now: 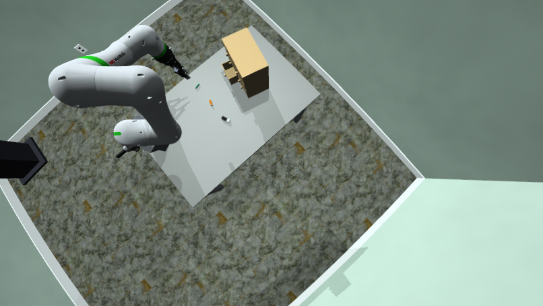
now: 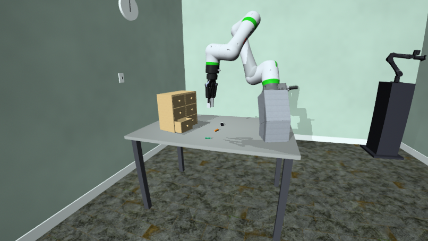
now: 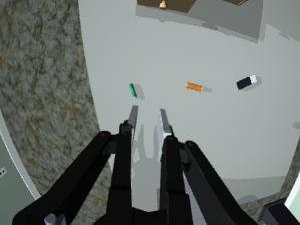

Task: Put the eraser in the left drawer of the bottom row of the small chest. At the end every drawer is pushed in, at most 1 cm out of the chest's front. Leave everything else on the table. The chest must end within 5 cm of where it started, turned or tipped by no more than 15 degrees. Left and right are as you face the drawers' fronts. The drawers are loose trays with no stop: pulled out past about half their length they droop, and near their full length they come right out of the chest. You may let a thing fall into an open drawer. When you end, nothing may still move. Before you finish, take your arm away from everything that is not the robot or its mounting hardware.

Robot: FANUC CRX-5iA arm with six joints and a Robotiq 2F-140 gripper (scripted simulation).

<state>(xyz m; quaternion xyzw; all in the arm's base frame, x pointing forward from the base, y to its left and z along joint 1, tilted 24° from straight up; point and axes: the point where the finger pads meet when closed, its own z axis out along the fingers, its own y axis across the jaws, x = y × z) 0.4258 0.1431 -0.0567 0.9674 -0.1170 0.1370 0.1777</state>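
The eraser lies 32 cm to the right of my hand and 25 cm below it. From my hand the other things lie so: green stick 25 cm below, 5 cm to the left, 1 cm ahead; orange stick 25 cm below, 14 cm to the right.
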